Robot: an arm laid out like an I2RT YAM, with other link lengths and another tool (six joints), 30 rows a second.
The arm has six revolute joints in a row. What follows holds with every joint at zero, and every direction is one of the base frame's.
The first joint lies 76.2 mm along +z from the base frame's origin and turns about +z.
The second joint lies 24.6 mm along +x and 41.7 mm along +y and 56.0 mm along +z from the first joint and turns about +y.
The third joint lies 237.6 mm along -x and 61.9 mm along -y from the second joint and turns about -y.
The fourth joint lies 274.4 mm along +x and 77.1 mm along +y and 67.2 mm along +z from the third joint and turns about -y.
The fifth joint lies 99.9 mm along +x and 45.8 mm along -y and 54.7 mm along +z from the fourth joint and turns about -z.
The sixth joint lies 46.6 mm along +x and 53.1 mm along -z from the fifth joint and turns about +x.
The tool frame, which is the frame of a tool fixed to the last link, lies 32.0 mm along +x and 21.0 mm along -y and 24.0 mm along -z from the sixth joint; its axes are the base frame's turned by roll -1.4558, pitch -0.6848 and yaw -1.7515 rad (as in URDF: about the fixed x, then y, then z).
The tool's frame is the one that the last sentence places.
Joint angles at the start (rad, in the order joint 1, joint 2, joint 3, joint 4, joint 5, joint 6):
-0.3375 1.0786 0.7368 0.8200 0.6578 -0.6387
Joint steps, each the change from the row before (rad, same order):
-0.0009 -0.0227 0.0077 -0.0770 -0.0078 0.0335
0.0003 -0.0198 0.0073 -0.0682 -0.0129 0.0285
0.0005 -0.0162 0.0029 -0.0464 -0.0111 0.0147
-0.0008 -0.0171 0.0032 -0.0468 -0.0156 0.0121
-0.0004 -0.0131 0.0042 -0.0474 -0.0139 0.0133
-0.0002 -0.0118 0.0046 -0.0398 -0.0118 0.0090
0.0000 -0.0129 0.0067 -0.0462 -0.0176 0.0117
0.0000 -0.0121 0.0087 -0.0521 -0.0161 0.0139
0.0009 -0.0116 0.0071 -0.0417 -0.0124 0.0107
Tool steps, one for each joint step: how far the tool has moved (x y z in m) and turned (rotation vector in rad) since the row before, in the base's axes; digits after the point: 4 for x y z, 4 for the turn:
-0.0001 0.0003 -0.0008 0.0280 0.0180 0.0178
0.0001 0.0009 -0.0006 0.0228 0.0174 0.0212
-0.0005 0.0010 -0.0005 0.0127 0.0153 0.0152
-0.0008 0.0009 -0.0001 0.0102 0.0171 0.0172
-0.0001 0.0007 -0.0011 0.0131 0.0193 0.0162
-0.0005 0.0008 -0.0003 0.0096 0.0161 0.0133
-0.0002 0.0011 -0.0001 0.0112 0.0175 0.0196
-0.0003 0.0011 -0.0006 0.0151 0.0200 0.0184
-0.0007 0.0014 0.0001 0.0118 0.0144 0.0150

